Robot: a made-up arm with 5 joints. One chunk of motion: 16 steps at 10 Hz.
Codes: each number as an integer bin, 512 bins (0 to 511) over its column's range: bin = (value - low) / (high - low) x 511, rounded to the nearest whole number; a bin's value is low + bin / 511 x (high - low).
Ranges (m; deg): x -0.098..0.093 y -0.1..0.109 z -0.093..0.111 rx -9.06..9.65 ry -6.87..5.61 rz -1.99..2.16
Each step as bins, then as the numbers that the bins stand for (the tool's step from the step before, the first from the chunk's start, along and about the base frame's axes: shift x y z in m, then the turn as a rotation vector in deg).
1 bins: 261 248 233 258 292 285
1 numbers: -0.00044 0.00143 0.00002 0.387 0.261 0.325
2 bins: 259 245 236 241 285 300
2 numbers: -0.00119 0.00021 0.00122 -0.236 0.090 0.446
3 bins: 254 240 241 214 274 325
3 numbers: -0.00306 -0.00184 0.00321 -1.225 -0.178 0.649
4 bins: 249 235 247 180 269 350
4 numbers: -0.00493 -0.00388 0.00561 -2.469 -0.300 0.852
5 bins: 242 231 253 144 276 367
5 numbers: -0.00755 -0.00552 0.00800 -3.788 -0.129 0.991
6 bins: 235 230 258 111 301 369
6 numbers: -0.01016 -0.00593 0.01000 -4.996 0.481 1.007
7 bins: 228 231 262 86 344 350
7 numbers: -0.01278 -0.00552 0.01159 -5.911 1.531 0.852
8 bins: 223 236 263 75 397 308
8 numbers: -0.01465 -0.00348 0.01199 -6.314 2.826 0.511
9 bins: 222 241 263 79 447 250
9 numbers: -0.01502 -0.00143 0.01199 -6.167 4.047 0.040
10 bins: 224 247 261 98 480 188
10 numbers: -0.01427 0.00102 0.01120 -5.472 4.853 -0.463
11 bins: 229 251 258 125 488 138
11 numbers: -0.01241 0.00266 0.01000 -4.483 5.048 -0.869
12 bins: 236 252 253 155 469 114
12 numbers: -0.00979 0.00307 0.00800 -3.385 4.584 -1.064
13 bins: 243 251 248 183 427 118
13 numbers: -0.00717 0.00266 0.00601 -2.360 3.558 -1.032
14 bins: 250 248 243 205 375 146
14 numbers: -0.00456 0.00143 0.00401 -1.554 2.289 -0.804
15 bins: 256 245 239 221 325 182
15 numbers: -0.00231 0.00021 0.00241 -0.968 1.067 -0.512
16 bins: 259 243 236 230 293 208
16 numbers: -0.00119 -0.00061 0.00122 -0.639 0.286 -0.301
